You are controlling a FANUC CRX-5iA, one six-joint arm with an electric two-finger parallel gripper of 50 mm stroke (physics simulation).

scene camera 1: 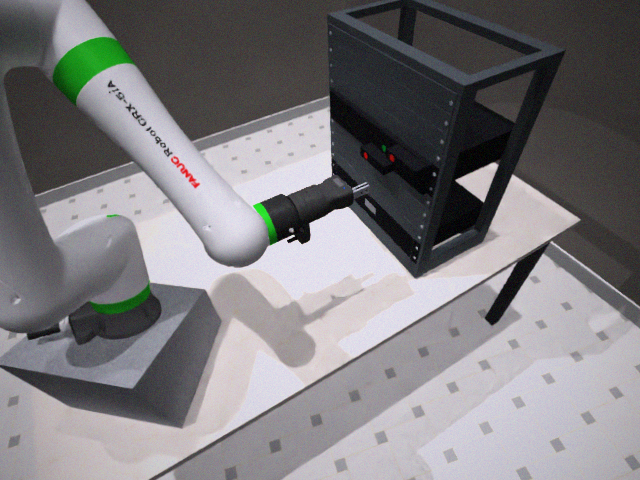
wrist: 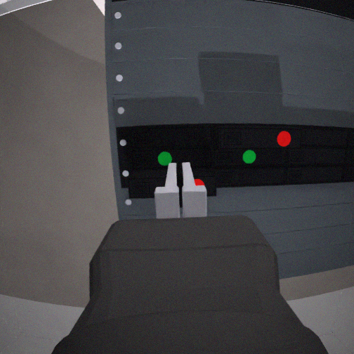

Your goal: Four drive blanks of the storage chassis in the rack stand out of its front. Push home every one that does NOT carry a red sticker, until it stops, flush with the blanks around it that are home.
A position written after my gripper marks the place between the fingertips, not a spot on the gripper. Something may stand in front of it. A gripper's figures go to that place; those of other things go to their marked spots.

Labels:
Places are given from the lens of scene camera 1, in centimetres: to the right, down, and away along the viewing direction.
my gripper (scene camera 1: 367,187): 11, -13, 88
rack (scene camera 1: 404,122): 20, -28, 87

